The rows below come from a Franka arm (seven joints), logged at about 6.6 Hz.
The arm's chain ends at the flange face. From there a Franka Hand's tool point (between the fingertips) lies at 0.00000 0.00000 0.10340 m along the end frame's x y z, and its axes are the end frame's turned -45 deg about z.
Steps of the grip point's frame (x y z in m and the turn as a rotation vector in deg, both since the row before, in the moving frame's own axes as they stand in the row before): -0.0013, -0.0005, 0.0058, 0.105, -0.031, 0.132; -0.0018, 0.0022, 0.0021, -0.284, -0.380, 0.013; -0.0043, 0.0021, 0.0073, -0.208, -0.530, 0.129; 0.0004, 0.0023, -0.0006, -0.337, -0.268, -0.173; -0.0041, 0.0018, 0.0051, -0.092, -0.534, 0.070; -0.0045, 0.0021, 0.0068, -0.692, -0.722, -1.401; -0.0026, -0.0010, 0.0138, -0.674, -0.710, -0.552; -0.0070, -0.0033, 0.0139, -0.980, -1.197, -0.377
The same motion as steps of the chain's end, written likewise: -0.0011, 0.0007, 0.0058, 0.052, -0.096, 0.132; 0.0004, 0.0020, 0.0021, -0.470, -0.068, 0.013; -0.0011, 0.0036, 0.0073, -0.522, -0.228, 0.129; 0.0018, 0.0006, -0.0006, -0.428, 0.049, -0.173; -0.0011, 0.0034, 0.0051, -0.443, -0.313, 0.070; -0.0017, 0.0029, 0.0068, -1.000, -0.021, -1.401; -0.0025, -0.0006, 0.0138, -0.979, -0.025, -0.552; -0.0070, -0.0002, 0.0139, -1.539, -0.153, -0.377
